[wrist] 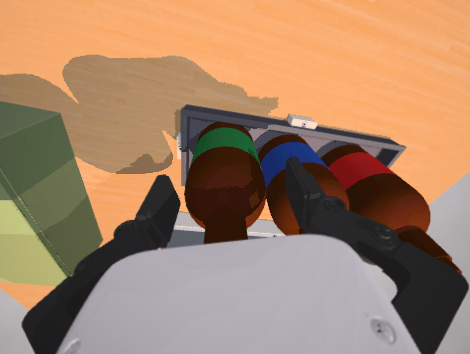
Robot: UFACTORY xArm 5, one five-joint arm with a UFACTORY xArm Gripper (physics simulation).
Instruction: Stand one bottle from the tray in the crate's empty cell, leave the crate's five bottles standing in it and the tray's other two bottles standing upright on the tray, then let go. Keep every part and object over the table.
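Frame: origin at the arm's base, x ahead, y left, z up, level; centimetres.
Seen in the pictures: gripper, fingertip midpoint: [229, 181].
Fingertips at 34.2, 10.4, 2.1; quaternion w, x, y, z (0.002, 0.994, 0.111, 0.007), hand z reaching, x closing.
Pixels of each thing's top centre, then the offset from my fingertips to it, as dx, dy, dz. "*": a spot on its surface instead. Level surfaces: height alone.
- brown bottle with a green band, top centre: [226, 269] -0.1, -2.6, +5.3
- dark tray, surface spot: [235, 116] * +0.7, +2.0, -9.2
- bottle with a blue band, top centre: [342, 276] +8.0, -3.7, +5.3
- bottle with a red band, top centre: [442, 278] +16.7, -4.6, +5.3
- wooden table, surface height: dz -10.7
A brown bottle with a green band [224, 175] stands upright at the left end of the dark tray [235, 116]. A bottle with a blue band [292, 155] stands beside it, and a bottle with a red band [372, 182] stands to the right. My gripper [229, 181] is wide open and empty. The green-banded bottle shows between its fingers, its neck partly hidden behind the gripper body. The right finger overlaps the blue-banded bottle in the view; whether it touches cannot be told. The crate with its empty cell and five bottles cannot be made out in this view.
A green box-shaped object [60, 190] stands at the left edge of the view. White blocks [302, 121] sit against the tray's outer wall. A grey and white surface [192, 237] shows behind the gripper body. Dark shadows lie on the wooden table [325, 45] left of the tray.
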